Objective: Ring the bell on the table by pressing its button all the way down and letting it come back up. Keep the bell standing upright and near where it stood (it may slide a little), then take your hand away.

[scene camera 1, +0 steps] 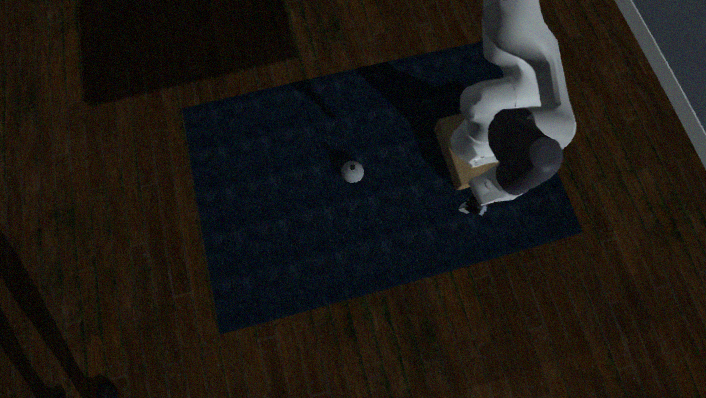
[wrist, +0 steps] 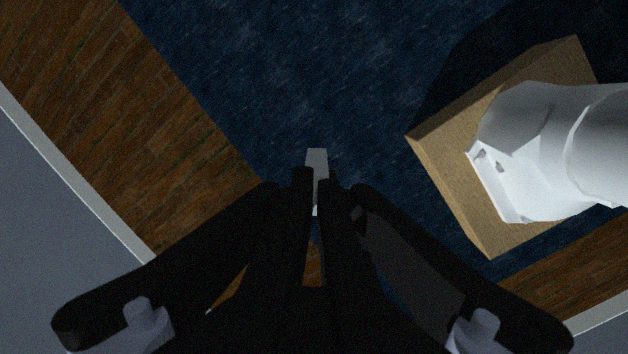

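Observation:
The bell is a small white dome with a dark button on top. It stands upright near the middle of the dark blue table top in the scene view. The bell does not show in the wrist view. My gripper is shut and empty, its pale fingertips together in the wrist view. It is over the right part of the table in the scene view, well to the right of the bell and a little nearer the bottom edge. The two are clearly apart.
A tan base block under the arm stands beside the gripper. The white arm rises over the right side. Wooden floor surrounds the table. A dark rectangle lies at the upper left.

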